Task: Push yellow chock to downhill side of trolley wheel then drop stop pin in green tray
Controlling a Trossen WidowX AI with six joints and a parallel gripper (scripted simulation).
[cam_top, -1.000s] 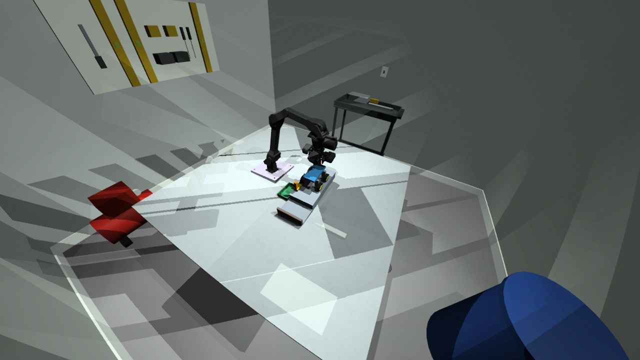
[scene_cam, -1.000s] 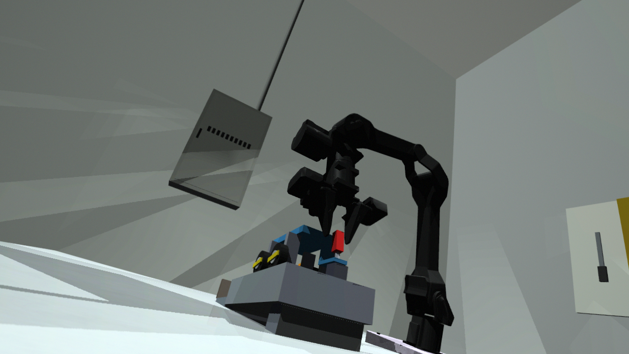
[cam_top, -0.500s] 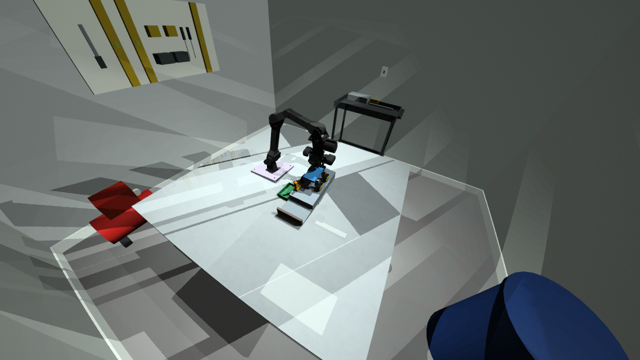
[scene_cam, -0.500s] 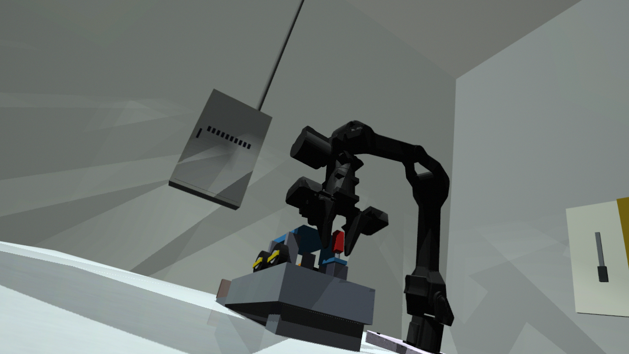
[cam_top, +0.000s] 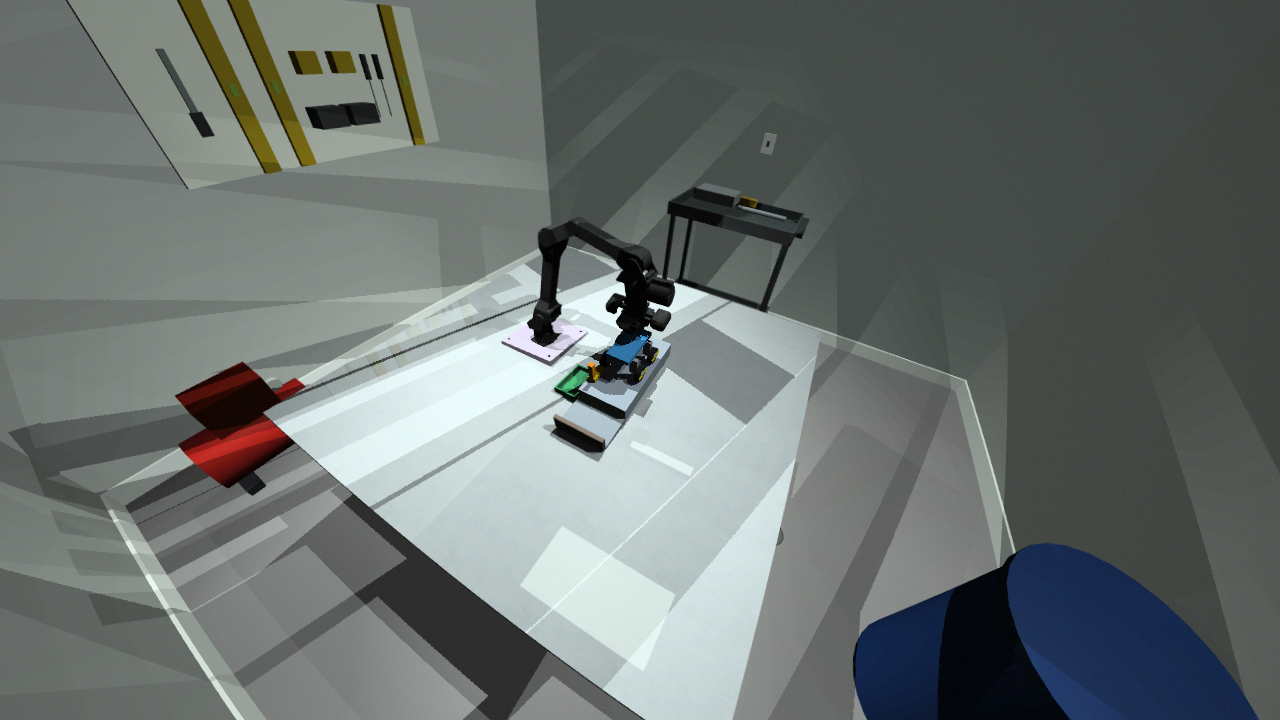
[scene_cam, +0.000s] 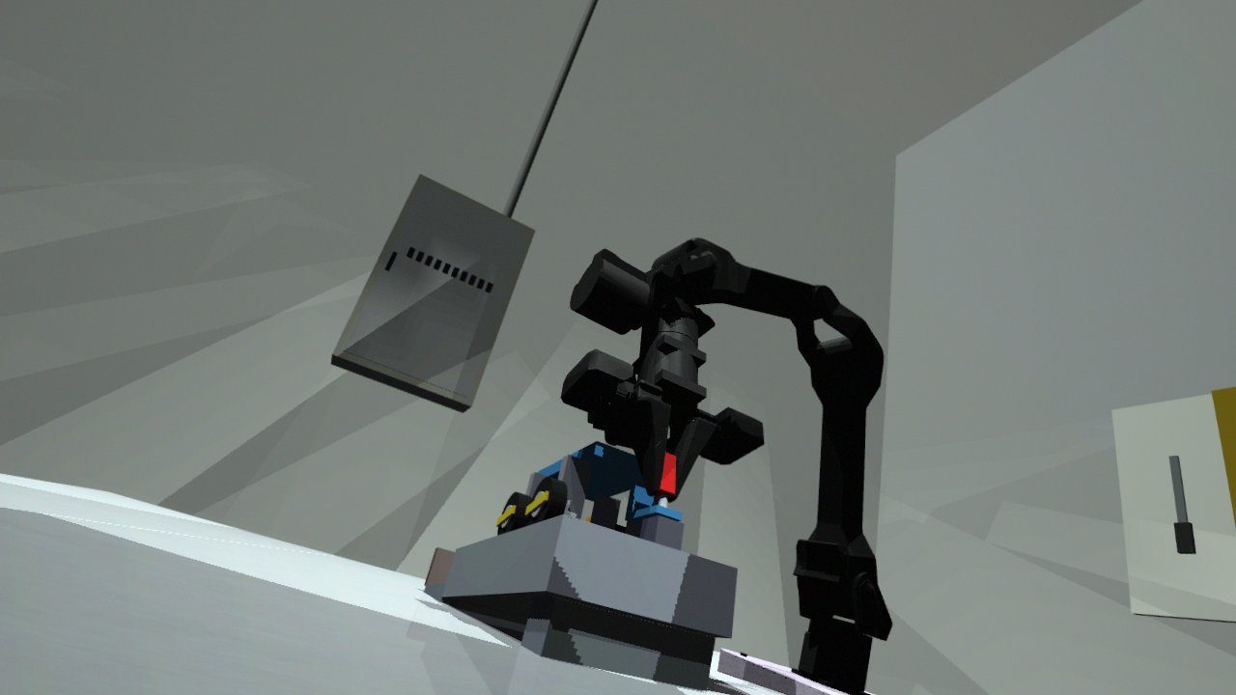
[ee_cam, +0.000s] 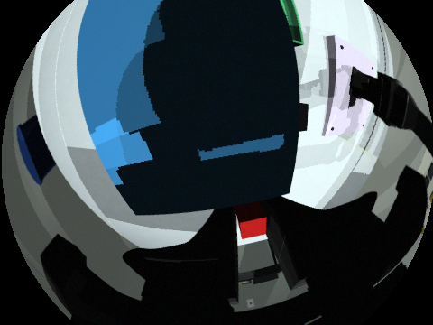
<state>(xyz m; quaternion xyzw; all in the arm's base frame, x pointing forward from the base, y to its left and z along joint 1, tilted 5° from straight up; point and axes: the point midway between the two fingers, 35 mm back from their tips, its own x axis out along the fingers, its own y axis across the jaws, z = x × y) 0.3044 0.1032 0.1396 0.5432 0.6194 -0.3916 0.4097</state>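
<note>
Now: the green tray 80 mm behind my gripper tip, 200 mm to the right of it and 140 mm below it. Also, from my gripper tip: stop pin right at my gripper tip; grey ramp 30 mm ahead, 100 mm to the right, 80 mm below; blue trolley 30 mm ahead, 90 mm to the right, 20 mm below.
</note>
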